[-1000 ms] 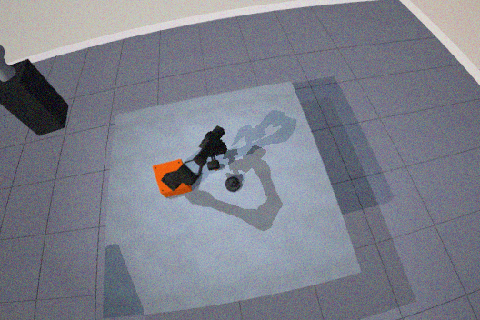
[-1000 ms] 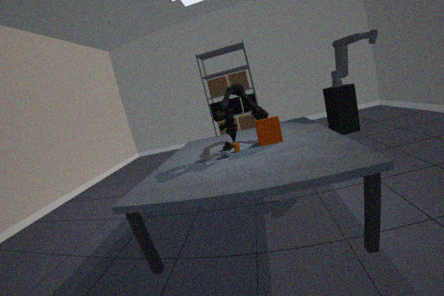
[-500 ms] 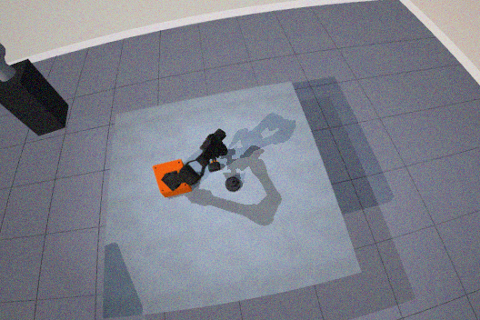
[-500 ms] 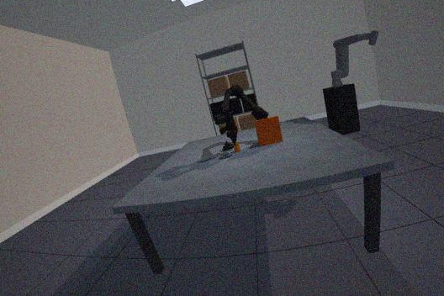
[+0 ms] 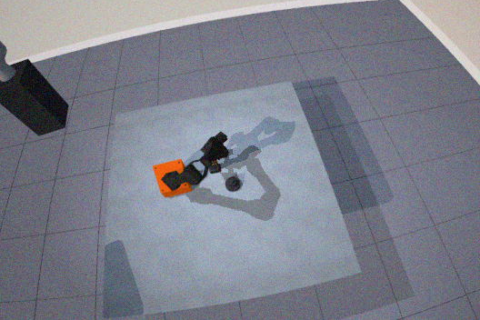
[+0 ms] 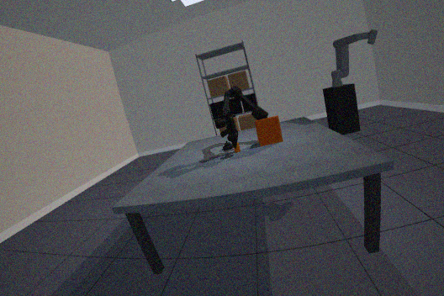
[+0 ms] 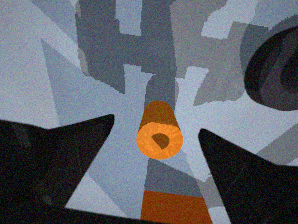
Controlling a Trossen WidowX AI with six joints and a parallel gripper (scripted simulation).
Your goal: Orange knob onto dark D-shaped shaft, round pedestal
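Now: gripper tip 1 cm above the orange knob. Round my gripper tip: dark round pedestal: 14 cm to the right, 6 cm ahead, 1 cm below.
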